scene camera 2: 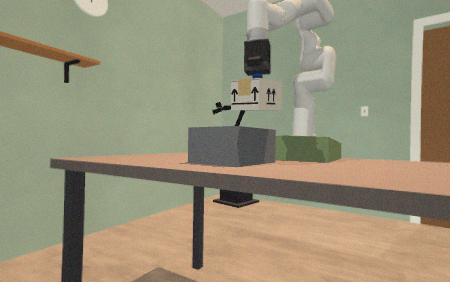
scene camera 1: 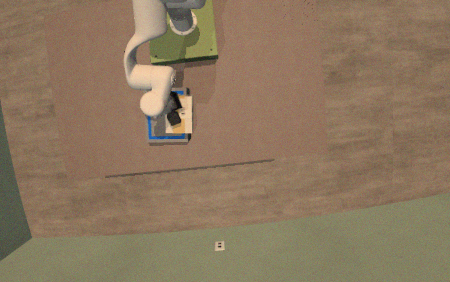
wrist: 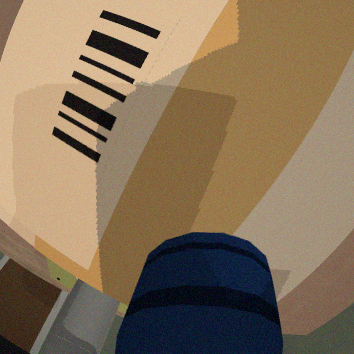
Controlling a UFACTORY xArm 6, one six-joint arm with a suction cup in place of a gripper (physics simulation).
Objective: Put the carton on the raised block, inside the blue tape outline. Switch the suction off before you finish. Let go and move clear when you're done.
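Frame: origin at the arm's base, x ahead, y left, z up, level; metres.
Seen in the pictures: hand at its tool point: [wrist: 206,248]; arm's base at its link origin: [scene camera 2: 302,139] [scene camera 1: 183,22].
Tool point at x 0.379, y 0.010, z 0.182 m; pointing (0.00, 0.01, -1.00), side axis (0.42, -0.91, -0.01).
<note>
Pixels of each thing's middle, then the offset from my tool point to it. "pt": a spot on its surface instead. Level surfaces: height alone.
- white carton at the middle of its body: [wrist: 209,76] [scene camera 2: 257,95] [scene camera 1: 179,113] 0.038 m ahead, 0.026 m left, 0.042 m down
- grey raised block at the middle of its body: [scene camera 2: 233,145] [scene camera 1: 168,114] 0.057 m ahead, 0.058 m right, 0.211 m down
- blue tape outline at a spot on its surface: [scene camera 1: 149,129] pt 0.128 m ahead, 0.131 m right, 0.150 m down
- table at its surface level: 0.271 m down
The white carton [scene camera 1: 185,119] [scene camera 2: 245,99] [wrist: 260,125], with a tan tape strip and black arrows, hangs level above the raised block. My suction cup [scene camera 2: 257,76] [wrist: 200,280] is blue and is on the carton's top face, holding it. The grey raised block [scene camera 1: 170,142] [scene camera 2: 215,146] stands on the table, with a clear gap under the carton in scene camera 2. The blue tape outline [scene camera 1: 149,129] shows at the left, bottom and top in scene camera 1. The carton and arm hide the rest, and the carton appears shifted toward the block's right edge.
The green base plate [scene camera 1: 200,47] [scene camera 2: 320,149] of the arm lies behind the block. A thin black jointed object [scene camera 2: 240,118] rises behind the block. The table [scene camera 1: 260,110] [scene camera 2: 350,172] carries the block and base. A wall shelf [scene camera 2: 45,47] is at the left.
</note>
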